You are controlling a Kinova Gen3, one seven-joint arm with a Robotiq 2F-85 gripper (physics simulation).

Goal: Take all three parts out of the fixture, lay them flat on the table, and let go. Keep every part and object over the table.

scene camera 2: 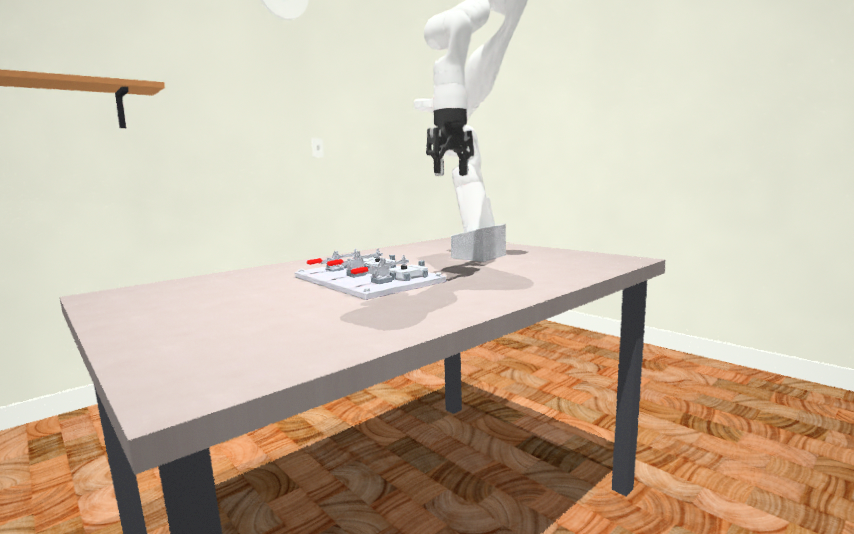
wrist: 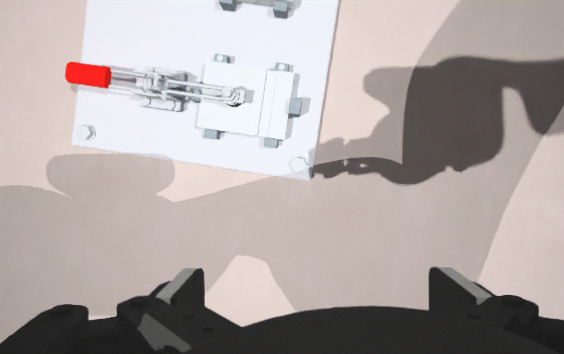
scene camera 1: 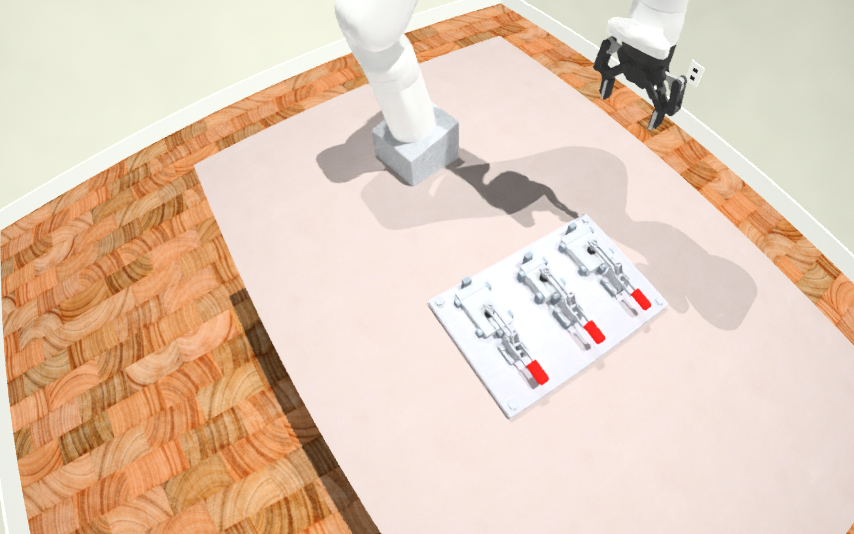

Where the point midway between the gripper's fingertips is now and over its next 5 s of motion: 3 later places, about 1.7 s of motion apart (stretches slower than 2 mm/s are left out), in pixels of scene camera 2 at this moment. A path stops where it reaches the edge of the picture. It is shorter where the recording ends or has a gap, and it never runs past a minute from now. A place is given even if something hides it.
The gripper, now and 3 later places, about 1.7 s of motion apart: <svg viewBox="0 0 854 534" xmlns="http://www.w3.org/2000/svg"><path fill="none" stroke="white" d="M451 176L419 201L419 201L420 201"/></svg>
